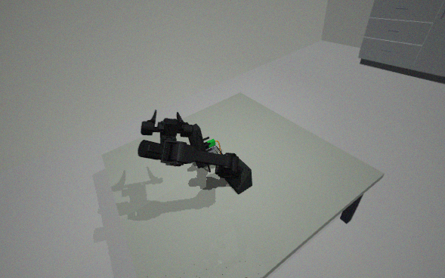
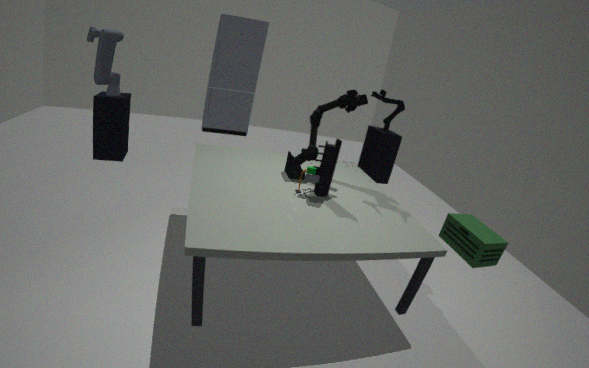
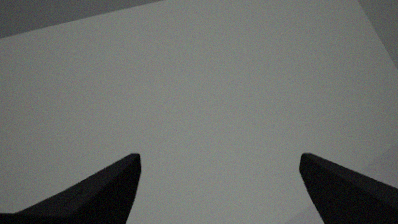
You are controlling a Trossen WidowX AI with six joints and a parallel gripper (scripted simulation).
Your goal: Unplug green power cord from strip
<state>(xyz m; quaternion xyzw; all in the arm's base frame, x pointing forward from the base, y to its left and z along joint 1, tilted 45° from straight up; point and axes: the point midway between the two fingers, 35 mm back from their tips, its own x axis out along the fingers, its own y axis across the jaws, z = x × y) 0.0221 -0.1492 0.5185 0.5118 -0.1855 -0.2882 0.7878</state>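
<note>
Right now the green plug is 430 mm below my gripper tip, 230 mm to the right of it and 170 mm ahead of it.
</note>
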